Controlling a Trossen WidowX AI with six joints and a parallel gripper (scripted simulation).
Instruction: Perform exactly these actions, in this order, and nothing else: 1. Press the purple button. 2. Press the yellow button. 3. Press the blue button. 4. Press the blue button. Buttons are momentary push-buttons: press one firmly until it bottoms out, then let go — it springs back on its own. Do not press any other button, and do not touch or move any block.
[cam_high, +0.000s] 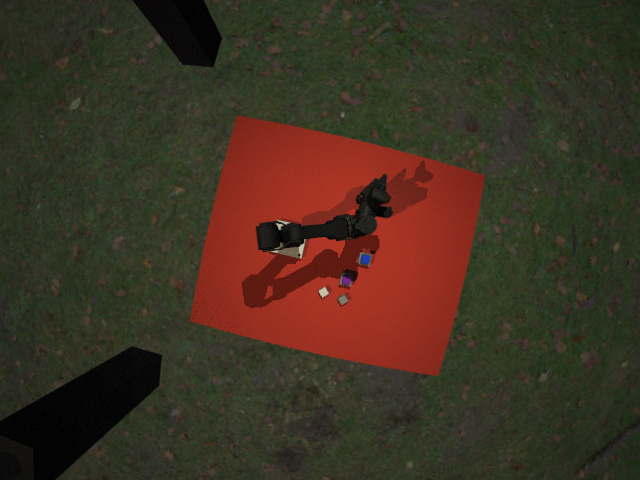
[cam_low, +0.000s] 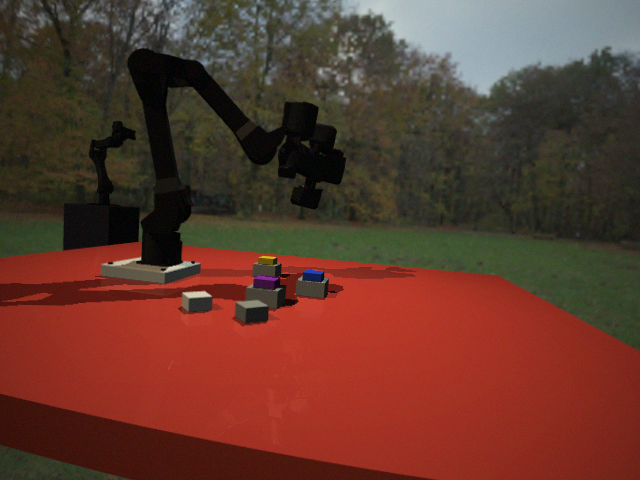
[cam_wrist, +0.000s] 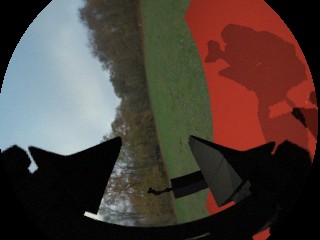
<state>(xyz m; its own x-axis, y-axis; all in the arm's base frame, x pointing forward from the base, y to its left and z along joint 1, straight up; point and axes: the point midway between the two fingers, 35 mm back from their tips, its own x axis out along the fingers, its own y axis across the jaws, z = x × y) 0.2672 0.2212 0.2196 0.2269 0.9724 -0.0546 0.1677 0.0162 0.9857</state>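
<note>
Right now the purple button is 380 mm to the right of my gripper tip, 200 mm below it and 30 mm behind it. Also, from my gripper tip: yellow button: 200 mm below, 160 mm to the right, 90 mm behind; blue button: 290 mm to the right, 200 mm below, 30 mm ahead; white block: 450 mm to the right, 230 mm below, 110 mm behind.
</note>
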